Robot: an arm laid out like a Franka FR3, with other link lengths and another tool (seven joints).
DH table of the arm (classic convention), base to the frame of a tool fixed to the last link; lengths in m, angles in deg. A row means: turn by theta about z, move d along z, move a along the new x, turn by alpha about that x. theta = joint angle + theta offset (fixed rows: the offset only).
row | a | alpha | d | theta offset
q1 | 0 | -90 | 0.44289 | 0
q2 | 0 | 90 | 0 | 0
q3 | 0.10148 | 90 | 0.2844 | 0
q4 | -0.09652 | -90 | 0 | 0
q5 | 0 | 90 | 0.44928 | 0
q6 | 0.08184 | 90 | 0 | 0
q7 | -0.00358 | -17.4 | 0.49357 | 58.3
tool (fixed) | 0 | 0 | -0.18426 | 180
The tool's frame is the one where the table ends.
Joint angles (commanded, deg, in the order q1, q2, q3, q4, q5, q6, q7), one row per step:
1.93, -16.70, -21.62, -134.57, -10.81, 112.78, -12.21
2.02, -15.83, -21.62, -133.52, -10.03, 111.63, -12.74
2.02, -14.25, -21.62, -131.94, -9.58, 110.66, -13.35
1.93, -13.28, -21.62, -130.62, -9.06, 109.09, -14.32
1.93, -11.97, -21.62, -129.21, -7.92, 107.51, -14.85
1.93, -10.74, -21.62, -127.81, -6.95, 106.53, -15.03
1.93, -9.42, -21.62, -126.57, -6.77, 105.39, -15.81
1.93, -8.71, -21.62, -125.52, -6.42, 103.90, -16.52
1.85, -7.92, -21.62, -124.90, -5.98, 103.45, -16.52
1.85, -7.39, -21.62, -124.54, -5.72, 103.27, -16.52
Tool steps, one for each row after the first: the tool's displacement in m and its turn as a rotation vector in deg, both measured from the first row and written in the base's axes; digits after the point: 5 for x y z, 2 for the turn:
-0.00012, 0.00221, 0.00038, 0.63, 0.83, 0.07
0.00193, 0.00031, -0.00071, 0.77, 1.76, 0.25
0.00010, 0.00015, 0.00064, 1.29, 2.89, 0.67
-0.00060, 0.00309, 0.00007, 2.27, 4.10, 0.47
0.00224, 0.00440, 0.00065, 2.90, 4.69, 0.06
0.00115, 0.00356, -0.00141, 3.06, 5.89, 0.59
-0.00125, 0.00477, 0.00026, 3.54, 6.93, 0.99
-0.00090, 0.00483, -0.00171, 3.84, 7.44, 0.66
-0.00030, 0.00518, -0.00344, 3.98, 7.72, 0.51

